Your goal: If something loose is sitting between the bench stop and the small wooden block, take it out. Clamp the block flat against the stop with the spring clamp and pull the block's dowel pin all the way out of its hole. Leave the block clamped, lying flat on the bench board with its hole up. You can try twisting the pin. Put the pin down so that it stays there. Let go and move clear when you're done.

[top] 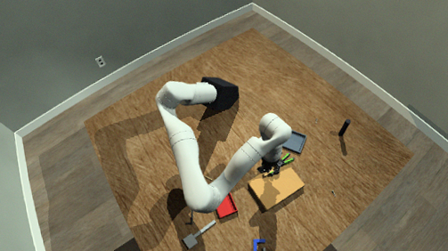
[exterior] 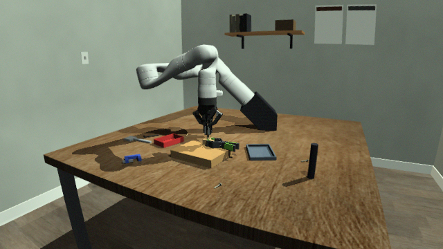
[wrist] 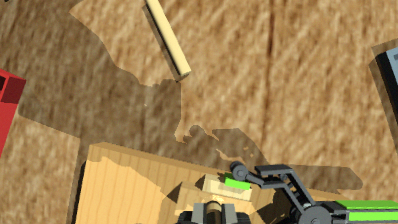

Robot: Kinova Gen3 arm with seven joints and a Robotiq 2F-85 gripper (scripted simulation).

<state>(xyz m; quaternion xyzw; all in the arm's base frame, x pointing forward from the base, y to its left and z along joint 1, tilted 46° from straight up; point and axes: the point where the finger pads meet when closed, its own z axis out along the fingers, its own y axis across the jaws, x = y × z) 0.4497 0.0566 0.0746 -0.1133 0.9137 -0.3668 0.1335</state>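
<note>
Right now the dowel pin is 2 cm below my hand. The rest, counted from my hand: thin pale stick: 12 cm behind, 5 cm to the right, 9 cm below; small wooden block: 5 cm below; tan bench board: 6 cm ahead, 7 cm below.
</note>
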